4 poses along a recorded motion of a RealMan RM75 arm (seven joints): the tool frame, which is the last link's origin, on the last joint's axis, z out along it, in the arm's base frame.
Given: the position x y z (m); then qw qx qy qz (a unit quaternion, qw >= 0).
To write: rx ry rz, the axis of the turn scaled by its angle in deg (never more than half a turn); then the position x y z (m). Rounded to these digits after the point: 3 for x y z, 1 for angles.
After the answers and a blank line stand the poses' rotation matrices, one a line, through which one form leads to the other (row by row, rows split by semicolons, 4 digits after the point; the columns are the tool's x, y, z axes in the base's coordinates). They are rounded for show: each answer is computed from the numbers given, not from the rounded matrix.
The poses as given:
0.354, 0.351, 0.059, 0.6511, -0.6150, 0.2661, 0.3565
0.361, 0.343, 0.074, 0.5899, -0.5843, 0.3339, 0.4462
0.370, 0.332, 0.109, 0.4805, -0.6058, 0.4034, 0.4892
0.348, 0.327, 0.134, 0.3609, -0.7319, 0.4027, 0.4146
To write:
-80.0, 34.6, 46.4, 0.354, 0.351, 0.059
-77.9, 44.5, 59.5, 0.361, 0.343, 0.074
-84.7, 56.4, 68.4, 0.370, 0.332, 0.109
-108.1, 59.5, 61.2, 0.348, 0.327, 0.134

0.6042 -0.7915 -0.0920; 0.1369 -0.0106 0.9905; -0.7850 -0.6111 0.1020
0.3788 -0.9166 -0.1275; 0.1362 -0.0810 0.9874; -0.9154 -0.3914 0.0942
0.1958 -0.9590 -0.2051; -0.0186 -0.2127 0.9769; -0.9805 -0.1875 -0.0595
0.3319 -0.8887 -0.3162; -0.2902 -0.4152 0.8622; -0.8976 -0.1944 -0.3957

